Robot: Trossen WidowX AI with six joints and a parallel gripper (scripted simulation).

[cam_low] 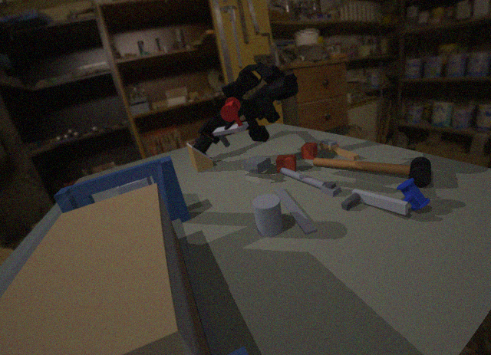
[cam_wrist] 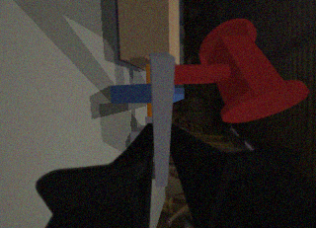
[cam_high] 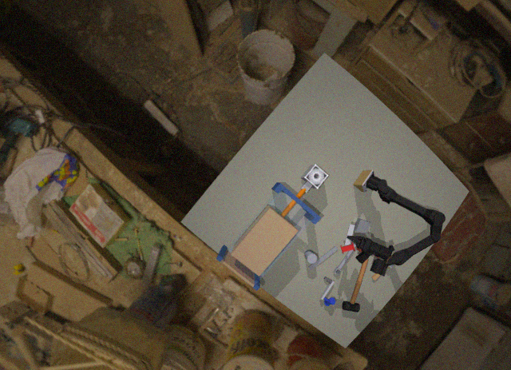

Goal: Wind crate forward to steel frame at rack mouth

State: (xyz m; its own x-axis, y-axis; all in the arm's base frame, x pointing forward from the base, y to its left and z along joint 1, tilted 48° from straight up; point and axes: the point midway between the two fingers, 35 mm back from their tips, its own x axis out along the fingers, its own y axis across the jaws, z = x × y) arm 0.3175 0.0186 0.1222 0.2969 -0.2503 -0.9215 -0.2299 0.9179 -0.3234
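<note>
Now: gripper tip 4 cm short of the red knob, 2 cm to the right of it and 5 cm below it. Round my gripper tip: blue steel frame (5 cm ahead, 28 cm to the right, 7 cm below); red-knobbed handle (1 cm ahead, 1 cm to the left, 1 cm above); grey block (12 cm behind, 11 cm to the left, 16 cm below).
</note>
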